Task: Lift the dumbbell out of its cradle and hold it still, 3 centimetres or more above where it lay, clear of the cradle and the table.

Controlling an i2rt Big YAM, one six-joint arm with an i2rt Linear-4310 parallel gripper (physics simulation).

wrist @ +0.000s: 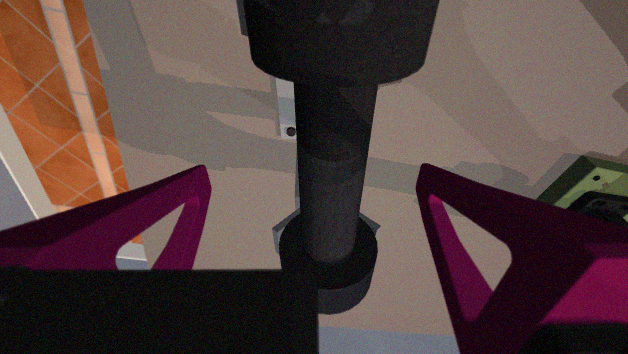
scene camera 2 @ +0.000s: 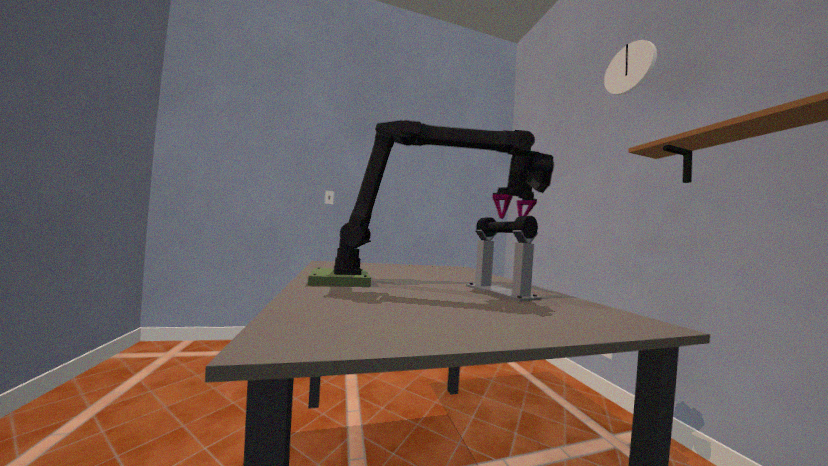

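Seen in the pictures: gripper, fingertip midpoint: [wrist: 313, 176] [scene camera 2: 511, 220]; arm's base, origin of the base link: [scene camera 2: 347, 272].
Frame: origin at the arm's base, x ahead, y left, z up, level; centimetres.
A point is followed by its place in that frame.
A black dumbbell [scene camera 2: 506, 226] {x 47.7, y -20.1, z 18.9 cm} [wrist: 334, 150] {x 49.7, y -20.2, z 20.7 cm} lies level in the cradle, one head on each post. The grey cradle [scene camera 2: 523, 269] {x 49.4, y -27.3, z 6.1 cm} [wrist: 286, 107] {x 51.5, y -9.7, z -2.1 cm} has two upright posts on a flat base that stands on the table [scene camera 2: 405, 332] {x 7.5, y -48.8, z -2.9 cm} [wrist: 240, 200] {x 56.5, y 9.0, z -2.9 cm}. My gripper [scene camera 2: 513, 216] {x 50.4, y -19.0, z 21.2 cm} [wrist: 313, 176] {x 50.4, y -19.0, z 21.2 cm} is open, with magenta fingers pointing down. Its fingertips are just above the dumbbell in the scene view. In the wrist view the handle runs between the two fingers, apart from both. Part of the near head's surroundings is hidden by a black block in the wrist view.
The arm's green base plate [scene camera 2: 338, 280] {x -2.9, y -9.9, z -1.1 cm} [wrist: 582, 175] {x 6.9, y -8.2, z -0.4 cm} stands at the table's far left. The black arm reaches across above the table. A wooden shelf [scene camera 2: 735, 128] and a white clock [scene camera 2: 630, 66] are on the right wall.
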